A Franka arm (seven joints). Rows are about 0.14 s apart.
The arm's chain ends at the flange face. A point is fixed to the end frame.
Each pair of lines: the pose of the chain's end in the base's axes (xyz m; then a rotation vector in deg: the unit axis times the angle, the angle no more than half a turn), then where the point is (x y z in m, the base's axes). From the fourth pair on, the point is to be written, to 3 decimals.
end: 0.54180, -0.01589, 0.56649, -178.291, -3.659, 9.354
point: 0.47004 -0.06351 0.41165
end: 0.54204, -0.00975, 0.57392, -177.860, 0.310, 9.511
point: 0.46782 -0.05322 0.41903
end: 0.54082, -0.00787, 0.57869, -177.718, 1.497, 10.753
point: 0.46384 -0.05028 0.42485
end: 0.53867, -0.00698, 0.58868, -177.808, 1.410, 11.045
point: 0.461 -0.050 0.435
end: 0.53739, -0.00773, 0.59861, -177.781, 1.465, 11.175
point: 0.460 -0.050 0.445
